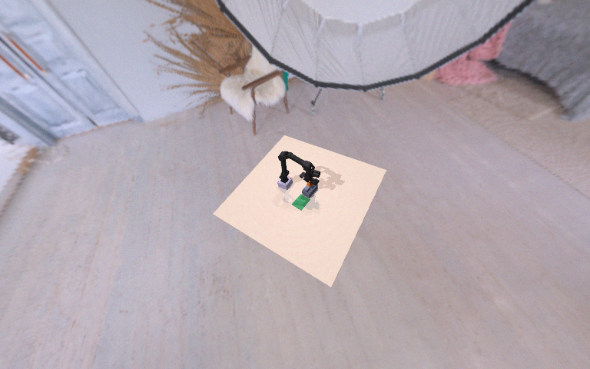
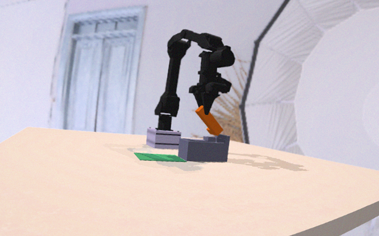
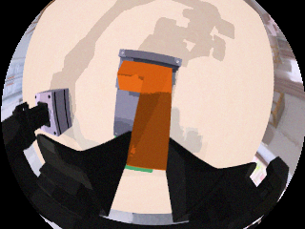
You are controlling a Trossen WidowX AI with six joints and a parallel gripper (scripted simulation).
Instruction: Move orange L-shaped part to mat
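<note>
My gripper tip is now 170 mm above the green mat, 140 mm to the left of it and 20 mm past it. From my gripper tip the other things lie so: orange L-shaped part 30 mm to the left, 30 mm below, 10 mm behind.
</note>
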